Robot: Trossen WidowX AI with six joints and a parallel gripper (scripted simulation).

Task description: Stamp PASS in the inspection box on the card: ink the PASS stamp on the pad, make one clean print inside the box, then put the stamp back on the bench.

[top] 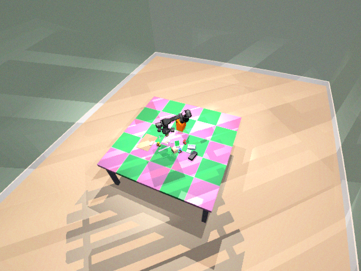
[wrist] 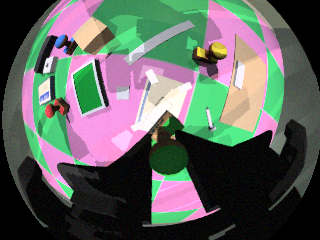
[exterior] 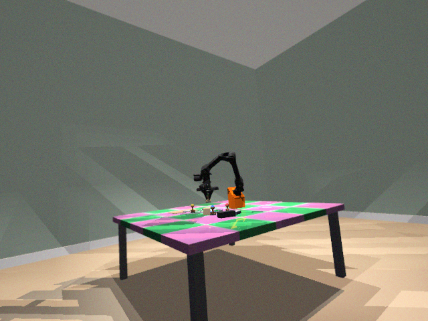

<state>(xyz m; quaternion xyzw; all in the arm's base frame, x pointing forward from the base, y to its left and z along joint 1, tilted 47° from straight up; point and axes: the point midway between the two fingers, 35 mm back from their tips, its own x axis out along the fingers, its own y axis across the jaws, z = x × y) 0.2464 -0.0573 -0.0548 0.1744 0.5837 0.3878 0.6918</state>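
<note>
Now: the white card 1 cm ahead of my gripper tip and 9 cm below it. Also, from my gripper tip: green-knobbed stamp (right at my gripper tip); yellow-knobbed stamp (12 cm ahead, 5 cm to the right, 7 cm below); green ink pad (2 cm ahead, 13 cm to the left, 9 cm below).
</note>
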